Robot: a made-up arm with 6 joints.
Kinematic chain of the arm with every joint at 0, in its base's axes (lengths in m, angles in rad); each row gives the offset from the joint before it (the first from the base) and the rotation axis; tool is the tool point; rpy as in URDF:
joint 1: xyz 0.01 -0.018 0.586 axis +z
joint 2: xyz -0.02 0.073 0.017 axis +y
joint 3: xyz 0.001 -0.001 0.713 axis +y
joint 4: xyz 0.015 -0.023 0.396 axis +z
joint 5: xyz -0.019 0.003 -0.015 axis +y
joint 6: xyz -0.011 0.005 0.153 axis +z
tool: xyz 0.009 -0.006 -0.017 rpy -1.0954 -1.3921 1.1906
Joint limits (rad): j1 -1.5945..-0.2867 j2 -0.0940..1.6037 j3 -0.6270..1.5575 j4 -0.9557..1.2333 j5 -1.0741..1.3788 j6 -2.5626..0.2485
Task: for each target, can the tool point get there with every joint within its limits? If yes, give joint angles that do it. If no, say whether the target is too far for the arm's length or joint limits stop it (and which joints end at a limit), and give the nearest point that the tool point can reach.
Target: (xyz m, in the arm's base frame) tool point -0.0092 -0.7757 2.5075
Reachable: no: too far | nearest point 0.0284 -0.4643 1.7432 | short by 0.826 m
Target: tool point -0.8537 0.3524 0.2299
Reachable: no: joint limits stop it (at a limit: joint 1, joint 2, joint 3, joint 5, joint 6) | nearest point -0.0315 -0.6018 0.1728 | short by 1.261 m
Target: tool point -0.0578 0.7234 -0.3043
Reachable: no: joint limits stop it (at a limit: joint 1, joint 2, joint 3, joint 6) | nearest point 0.5983 -0.0773 0.1429 | short by 1.128 m
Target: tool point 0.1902 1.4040 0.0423
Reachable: no: too far | nearest point 0.6330 -0.0508 0.1724 | short by 1.526 m
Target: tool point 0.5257 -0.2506 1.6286
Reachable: yes | joints -0.5724 0.3679 0.5679 -0.3192 -0.7488 -0.9578
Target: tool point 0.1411 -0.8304 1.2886
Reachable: yes | joints -1.4534 0.5128 1.1096 0.1530 -0.5375 -1.9923
